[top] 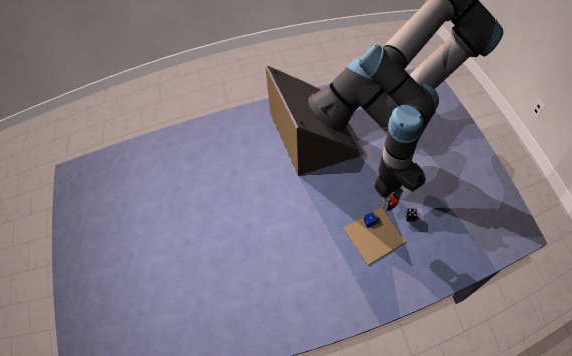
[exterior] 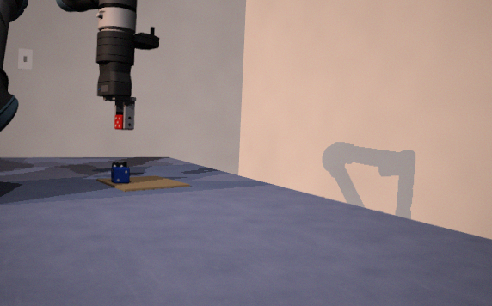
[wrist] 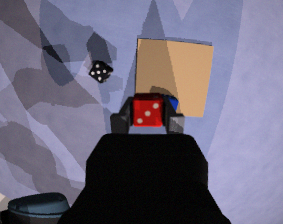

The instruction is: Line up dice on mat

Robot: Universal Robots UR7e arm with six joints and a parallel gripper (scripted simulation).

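My hand is 30 mm short of the tan mat, 40 mm to the left of it and 130 mm above it. From my hand the other things lie so: red die: right at my hand; then blue die: 10 mm behind, 40 mm to the right, 110 mm below; then black die: 10 mm ahead, 90 mm to the left, 110 mm below.
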